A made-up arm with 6 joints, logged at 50 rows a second.
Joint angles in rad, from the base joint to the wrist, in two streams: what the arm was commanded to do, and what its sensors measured. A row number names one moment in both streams.
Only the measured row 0 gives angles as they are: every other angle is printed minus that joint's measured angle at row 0.
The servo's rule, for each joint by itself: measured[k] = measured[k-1] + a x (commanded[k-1-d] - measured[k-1]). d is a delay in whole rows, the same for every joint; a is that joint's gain. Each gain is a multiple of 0.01, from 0.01 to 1. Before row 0 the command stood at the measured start. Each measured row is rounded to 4 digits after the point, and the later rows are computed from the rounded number. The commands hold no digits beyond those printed.
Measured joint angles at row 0: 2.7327, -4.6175, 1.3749, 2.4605, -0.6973, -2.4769
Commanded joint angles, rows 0 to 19: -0.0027, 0.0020, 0.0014, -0.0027, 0.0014, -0.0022; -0.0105, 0.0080, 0.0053, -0.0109, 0.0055, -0.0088; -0.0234, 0.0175, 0.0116, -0.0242, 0.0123, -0.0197; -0.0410, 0.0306, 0.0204, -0.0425, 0.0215, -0.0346; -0.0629, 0.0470, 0.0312, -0.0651, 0.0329, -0.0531; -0.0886, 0.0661, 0.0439, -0.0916, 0.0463, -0.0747; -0.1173, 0.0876, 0.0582, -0.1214, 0.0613, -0.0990; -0.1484, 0.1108, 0.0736, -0.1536, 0.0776, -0.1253; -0.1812, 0.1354, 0.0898, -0.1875, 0.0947, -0.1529; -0.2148, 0.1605, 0.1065, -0.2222, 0.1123, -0.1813; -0.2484, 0.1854, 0.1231, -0.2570, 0.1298, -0.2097; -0.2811, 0.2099, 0.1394, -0.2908, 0.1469, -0.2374; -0.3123, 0.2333, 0.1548, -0.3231, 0.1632, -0.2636; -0.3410, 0.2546, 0.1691, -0.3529, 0.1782, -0.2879; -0.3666, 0.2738, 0.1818, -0.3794, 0.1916, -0.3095; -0.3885, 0.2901, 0.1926, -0.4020, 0.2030, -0.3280; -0.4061, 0.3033, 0.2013, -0.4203, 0.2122, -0.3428; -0.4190, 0.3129, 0.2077, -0.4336, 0.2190, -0.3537; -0.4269, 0.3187, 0.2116, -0.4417, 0.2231, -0.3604; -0.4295, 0.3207, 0.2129, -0.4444, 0.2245, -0.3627
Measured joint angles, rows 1 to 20: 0.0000, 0.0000, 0.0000, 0.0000, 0.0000, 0.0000; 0.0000, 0.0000, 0.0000, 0.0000, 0.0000, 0.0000; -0.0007, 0.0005, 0.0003, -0.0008, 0.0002, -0.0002; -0.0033, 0.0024, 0.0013, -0.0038, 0.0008, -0.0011; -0.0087, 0.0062, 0.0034, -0.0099, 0.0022, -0.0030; -0.0174, 0.0123, 0.0068, -0.0197, 0.0045, -0.0062; -0.0297, 0.0210, 0.0117, -0.0333, 0.0079, -0.0109; -0.0456, 0.0323, 0.0181, -0.0508, 0.0125, -0.0173; -0.0650, 0.0461, 0.0261, -0.0720, 0.0184, -0.0255; -0.0875, 0.0623, 0.0356, -0.0965, 0.0255, -0.0355; -0.1128, 0.0806, 0.0464, -0.1238, 0.0338, -0.0472; -0.1403, 0.1006, 0.0584, -0.1533, 0.0432, -0.0606; -0.1695, 0.1218, 0.0713, -0.1844, 0.0536, -0.0755; -0.1996, 0.1438, 0.0849, -0.2163, 0.0648, -0.0917; -0.2300, 0.1662, 0.0989, -0.2483, 0.0766, -0.1089; -0.2600, 0.1883, 0.1129, -0.2797, 0.0888, -0.1268; -0.2888, 0.2097, 0.1267, -0.3096, 0.1011, -0.1451; -0.3157, 0.2298, 0.1399, -0.3373, 0.1133, -0.1634; -0.3401, 0.2482, 0.1522, -0.3622, 0.1252, -0.1813; -0.3614, 0.2644, 0.1633, -0.3836, 0.1365, -0.1985
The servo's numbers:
d 2
a 0.27 0.25 0.20 0.30 0.12 0.10

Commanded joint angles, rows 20 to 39: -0.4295, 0.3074, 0.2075, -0.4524, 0.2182, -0.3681; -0.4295, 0.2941, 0.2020, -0.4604, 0.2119, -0.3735; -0.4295, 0.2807, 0.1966, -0.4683, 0.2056, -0.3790; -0.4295, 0.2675, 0.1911, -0.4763, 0.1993, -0.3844; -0.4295, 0.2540, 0.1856, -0.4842, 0.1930, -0.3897; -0.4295, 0.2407, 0.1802, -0.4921, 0.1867, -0.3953; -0.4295, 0.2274, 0.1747, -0.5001, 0.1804, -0.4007; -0.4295, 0.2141, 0.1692, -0.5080, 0.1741, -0.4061; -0.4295, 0.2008, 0.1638, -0.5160, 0.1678, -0.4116; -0.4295, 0.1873, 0.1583, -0.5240, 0.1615, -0.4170; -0.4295, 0.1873, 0.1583, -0.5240, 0.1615, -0.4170; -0.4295, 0.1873, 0.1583, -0.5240, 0.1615, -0.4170; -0.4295, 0.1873, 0.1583, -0.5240, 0.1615, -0.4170; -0.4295, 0.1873, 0.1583, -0.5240, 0.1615, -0.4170; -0.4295, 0.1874, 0.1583, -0.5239, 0.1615, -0.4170; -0.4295, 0.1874, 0.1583, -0.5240, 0.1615, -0.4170; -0.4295, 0.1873, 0.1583, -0.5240, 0.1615, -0.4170; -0.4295, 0.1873, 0.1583, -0.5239, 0.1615, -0.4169; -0.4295, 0.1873, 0.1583, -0.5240, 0.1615, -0.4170; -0.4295, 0.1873, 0.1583, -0.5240, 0.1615, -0.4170
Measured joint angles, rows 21 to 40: -0.3791, 0.2780, 0.1730, -0.4010, 0.1469, -0.2147; -0.3927, 0.2887, 0.1810, -0.4140, 0.1562, -0.2295; -0.4026, 0.2934, 0.1863, -0.4255, 0.1636, -0.2434; -0.4099, 0.2936, 0.1894, -0.4360, 0.1694, -0.2564; -0.4152, 0.2904, 0.1908, -0.4457, 0.1737, -0.2687; -0.4191, 0.2847, 0.1909, -0.4549, 0.1768, -0.2803; -0.4219, 0.2770, 0.1898, -0.4637, 0.1787, -0.2912; -0.4240, 0.2679, 0.1879, -0.4722, 0.1797, -0.3016; -0.4255, 0.2578, 0.1853, -0.4806, 0.1798, -0.3115; -0.4266, 0.2469, 0.1821, -0.4888, 0.1791, -0.3210; -0.4274, 0.2354, 0.1784, -0.4970, 0.1777, -0.3301; -0.4280, 0.2234, 0.1744, -0.5051, 0.1758, -0.3388; -0.4284, 0.2144, 0.1712, -0.5108, 0.1741, -0.3466; -0.4287, 0.2076, 0.1686, -0.5148, 0.1726, -0.3536; -0.4289, 0.2025, 0.1665, -0.5176, 0.1713, -0.3599; -0.4291, 0.1987, 0.1649, -0.5195, 0.1701, -0.3656; -0.4292, 0.1959, 0.1636, -0.5208, 0.1691, -0.3707; -0.4293, 0.1938, 0.1625, -0.5218, 0.1682, -0.3753; -0.4294, 0.1922, 0.1617, -0.5225, 0.1674, -0.3795; -0.4294, 0.1910, 0.1610, -0.5229, 0.1667, -0.3832
